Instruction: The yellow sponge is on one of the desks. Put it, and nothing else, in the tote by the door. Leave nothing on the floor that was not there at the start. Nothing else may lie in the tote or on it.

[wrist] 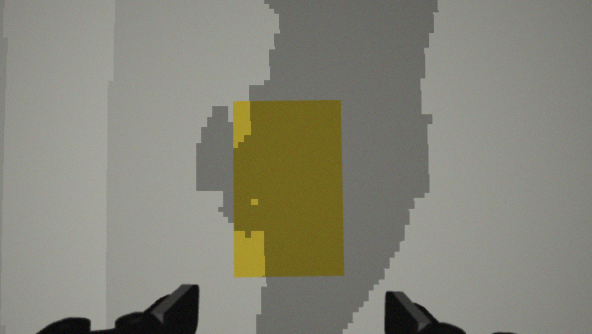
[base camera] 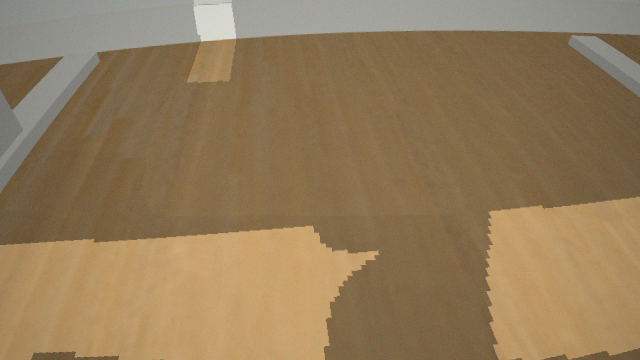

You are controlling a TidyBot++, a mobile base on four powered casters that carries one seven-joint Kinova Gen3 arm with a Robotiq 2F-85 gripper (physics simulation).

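Places are measured from the arm's base along level axes (x ahead, y left, z up), in centimetres.
Where they show: gripper, fingertip midpoint: (wrist: 291,309).
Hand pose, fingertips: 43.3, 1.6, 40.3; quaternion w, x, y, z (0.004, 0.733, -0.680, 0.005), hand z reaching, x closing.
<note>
After its pixels a point has its place, as x, y, z.
The yellow sponge (wrist: 295,185) @[49.0, 2.0, 36.9] lies flat on a light grey desk top (wrist: 510,150) @[53.0, -13.2, 32.4] in the middle of the wrist view, its long side running up and down the picture. Most of it is in shadow, with brighter patches at its left edge. My gripper (wrist: 291,309) @[43.3, 1.6, 40.3] is open, its two dark fingertips wide apart at the bottom of the wrist view. It is above the desk, and the sponge shows ahead of the fingertips, not between them. The tote does not show in either view.
In the base camera view, grey desk foot bars (base camera: 55,100) @[67.1, 49.8, -37.3] (base camera: 607,57) @[87.2, -66.4, -37.1] stand on the wooden floor (base camera: 320,125) @[60.7, 0.4, -39.6] at the left and right. A grey wall (base camera: 400,15) @[103.1, -19.1, -35.6] runs across the back. Shadows and sunlit patches cross the floor.
</note>
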